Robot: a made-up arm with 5 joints.
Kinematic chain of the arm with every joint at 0, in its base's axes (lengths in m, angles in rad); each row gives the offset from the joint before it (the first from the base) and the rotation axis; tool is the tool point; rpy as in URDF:
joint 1: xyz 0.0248 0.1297 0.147 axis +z
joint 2: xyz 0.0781 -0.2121 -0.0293 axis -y
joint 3: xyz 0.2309 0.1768 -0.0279 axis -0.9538 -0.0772 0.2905
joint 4: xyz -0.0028 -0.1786 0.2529 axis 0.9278 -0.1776 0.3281
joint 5: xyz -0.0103 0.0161 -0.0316 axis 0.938 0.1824 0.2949
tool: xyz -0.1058 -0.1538 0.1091 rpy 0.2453 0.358 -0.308
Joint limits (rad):
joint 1: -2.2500..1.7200
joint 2: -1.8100..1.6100
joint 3: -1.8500..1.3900
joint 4: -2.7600..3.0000
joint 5: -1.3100..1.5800
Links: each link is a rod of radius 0.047 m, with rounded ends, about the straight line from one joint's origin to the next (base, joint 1, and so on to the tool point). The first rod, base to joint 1, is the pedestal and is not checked.
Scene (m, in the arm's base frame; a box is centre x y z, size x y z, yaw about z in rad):
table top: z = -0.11
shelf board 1: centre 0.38 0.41 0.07 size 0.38 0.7 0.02 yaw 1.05
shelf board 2: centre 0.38 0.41 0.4 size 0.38 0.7 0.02 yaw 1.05
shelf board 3: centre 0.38 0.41 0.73 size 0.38 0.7 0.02 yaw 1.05
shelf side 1: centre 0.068 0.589 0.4 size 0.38 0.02 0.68 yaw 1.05
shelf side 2: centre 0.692 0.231 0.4 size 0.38 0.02 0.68 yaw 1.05
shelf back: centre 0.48 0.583 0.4 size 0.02 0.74 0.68 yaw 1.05
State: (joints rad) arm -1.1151 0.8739 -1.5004 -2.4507 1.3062
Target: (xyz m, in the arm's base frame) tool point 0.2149 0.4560 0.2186
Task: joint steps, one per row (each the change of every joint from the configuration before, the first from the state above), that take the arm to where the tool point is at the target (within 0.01 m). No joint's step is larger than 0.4 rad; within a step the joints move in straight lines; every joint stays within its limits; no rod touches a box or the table.
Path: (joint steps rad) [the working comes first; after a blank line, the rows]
Joints at the target: 1.3900 1.6100 -1.4215 0.0883 1.5800
Straight joint move there: touches shelf board 1.

1: 0.0600 0.1464 0.1008 0.3864 -0.0534
2: 0.0600 0.1464 0.1007 0.3865 -0.0534
3: 0.0600 0.1465 0.1008 0.3864 -0.0534
4: 0.0600 0.1464 0.1008 0.3865 -0.0533
5: 0.0600 0.1464 0.1007 0.3864 -0.0534
6: 0.3675 0.0007 -0.0708 0.1012 0.0901
7: 0.3675 0.0006 -0.0708 0.1011 0.0901
8: 0.3675 0.0007 -0.0708 0.1011 0.0901
9: 0.3676 0.0007 -0.0708 0.1012 0.0902
10: 0.3675 0.0006 -0.0709 0.1011 0.0901
11: 0.3675 0.0007 -0.0708 0.1011 0.0901

